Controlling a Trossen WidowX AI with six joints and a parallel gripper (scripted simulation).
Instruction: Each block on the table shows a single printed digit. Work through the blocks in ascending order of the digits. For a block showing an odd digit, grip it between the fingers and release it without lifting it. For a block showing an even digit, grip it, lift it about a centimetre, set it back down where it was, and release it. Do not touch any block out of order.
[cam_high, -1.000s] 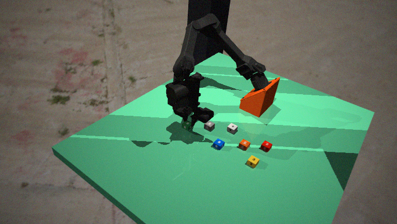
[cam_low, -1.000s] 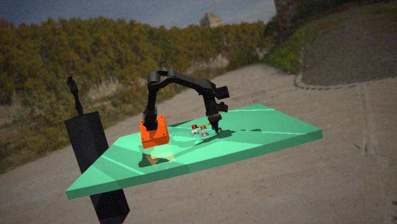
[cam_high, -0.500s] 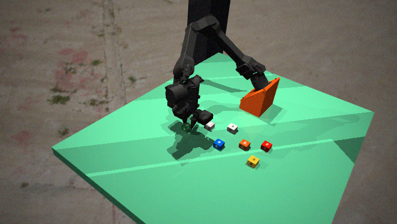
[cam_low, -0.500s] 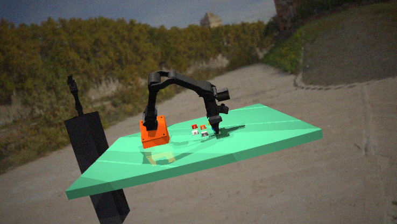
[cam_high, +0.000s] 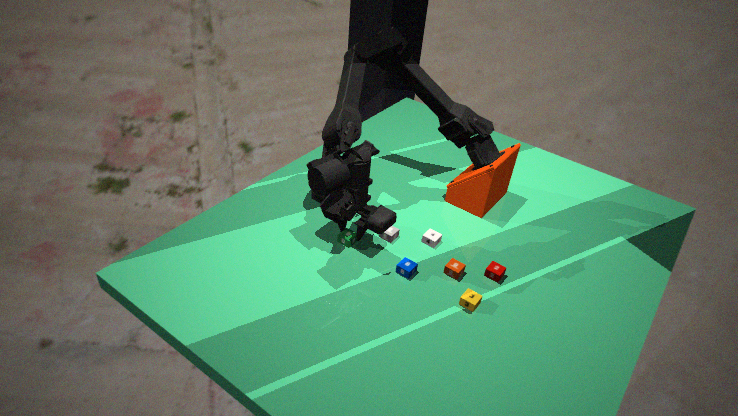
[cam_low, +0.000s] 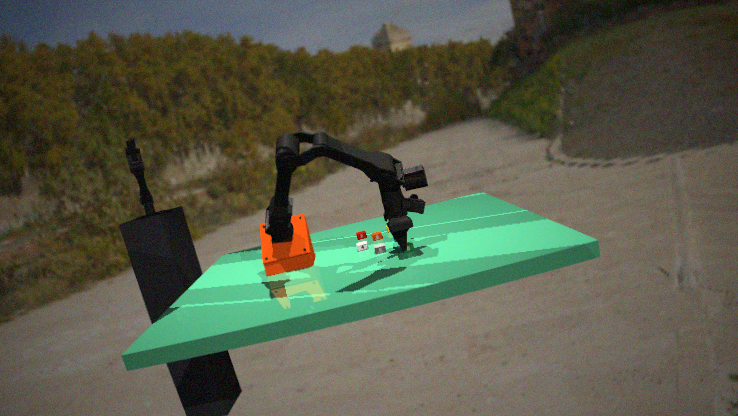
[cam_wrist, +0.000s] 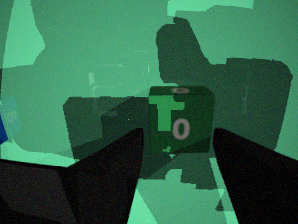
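My gripper tip is now 10 mm short of the green block. Also, from my gripper tip: grey block (70 mm behind, 50 mm to the left); blue block (10 mm behind, 150 mm to the left); white block (130 mm behind, 130 mm to the left).
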